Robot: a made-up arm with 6 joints.
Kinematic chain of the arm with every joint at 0, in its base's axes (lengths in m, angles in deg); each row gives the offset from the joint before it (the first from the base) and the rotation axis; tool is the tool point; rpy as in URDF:
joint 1: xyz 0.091 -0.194 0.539 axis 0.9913 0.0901 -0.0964
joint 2: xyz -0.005 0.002 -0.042 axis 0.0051 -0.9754 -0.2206
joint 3: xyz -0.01 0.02 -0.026 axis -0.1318 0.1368 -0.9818
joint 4: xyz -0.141 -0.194 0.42 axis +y
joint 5: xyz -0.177 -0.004 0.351 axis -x
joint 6: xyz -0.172 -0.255 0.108 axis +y
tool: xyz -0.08 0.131 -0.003 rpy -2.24 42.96 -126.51
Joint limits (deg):
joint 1: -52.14..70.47
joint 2: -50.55..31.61
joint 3: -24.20..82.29
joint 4: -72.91..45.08
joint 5: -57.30..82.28
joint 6: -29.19..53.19
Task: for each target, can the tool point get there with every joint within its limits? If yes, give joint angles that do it. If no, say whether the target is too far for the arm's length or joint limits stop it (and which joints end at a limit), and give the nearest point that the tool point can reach.
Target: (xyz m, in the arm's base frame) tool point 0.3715 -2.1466 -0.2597
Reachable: no: too far | nearest point 0.2642 -1.2085 0.2664 | short by 1.081 m
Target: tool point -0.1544 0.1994 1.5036
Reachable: yes | joints -11.37 -2.67 41.15 19.17 58.62 15.23
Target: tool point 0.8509 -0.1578 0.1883
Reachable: no: joint limits stop it (at a limit: joint 1, joint 2, joint 3, joint 4, joint 6) | nearest point 0.8222 -0.8597 0.2674 | short by 0.707 m
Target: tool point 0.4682 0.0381 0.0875
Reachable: no: joint limits stop it (at a limit: joint 1, joint 2, joint 3, joint 4, joint 5, joint 6) | nearest point -0.0611 0.3215 -0.0104 | short by 0.608 m
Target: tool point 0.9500 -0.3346 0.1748
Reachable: no: joint limits stop it (at a limit: joint 1, joint 2, joint 3, joint 4, joint 6) | nearest point 0.8486 -0.8589 0.2894 | short by 0.546 m
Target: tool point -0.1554 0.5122 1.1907
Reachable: yes | joints -22.97 -33.05 52.48 -28.55 7.56 9.01
